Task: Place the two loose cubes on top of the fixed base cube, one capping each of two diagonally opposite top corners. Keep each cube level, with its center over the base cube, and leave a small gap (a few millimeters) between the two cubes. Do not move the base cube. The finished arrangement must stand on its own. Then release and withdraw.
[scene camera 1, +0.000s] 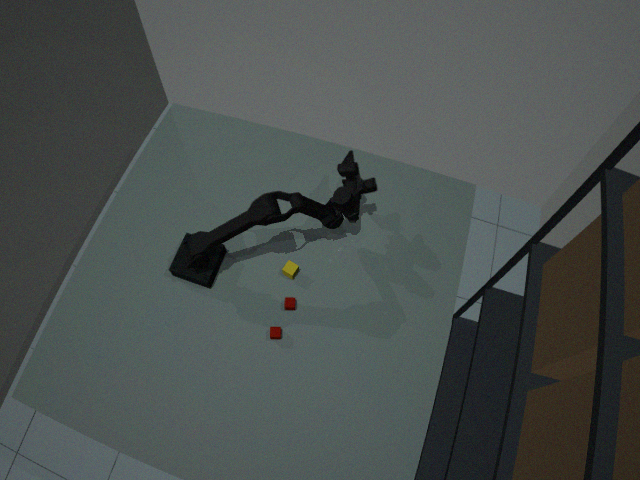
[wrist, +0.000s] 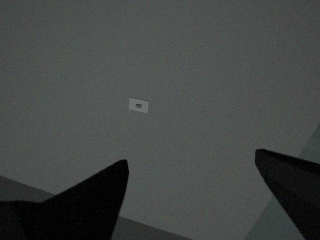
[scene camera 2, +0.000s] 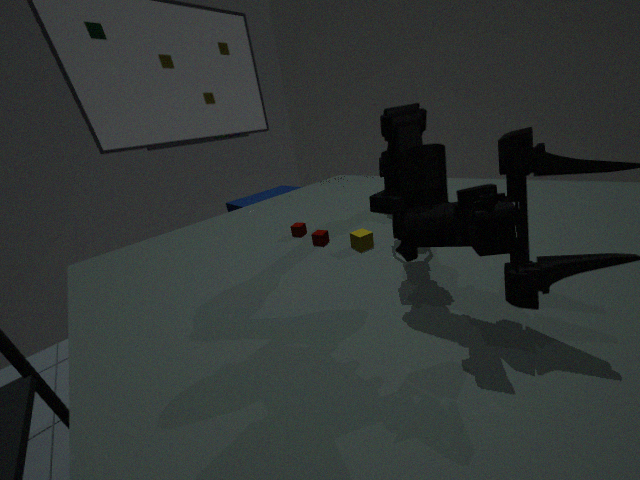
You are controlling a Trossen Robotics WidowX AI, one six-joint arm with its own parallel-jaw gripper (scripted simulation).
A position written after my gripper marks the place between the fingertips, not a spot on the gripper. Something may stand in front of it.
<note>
My gripper [scene camera 1: 353, 156] is open and holds nothing.
My gripper also shows in the wrist view [wrist: 190, 161].
</note>
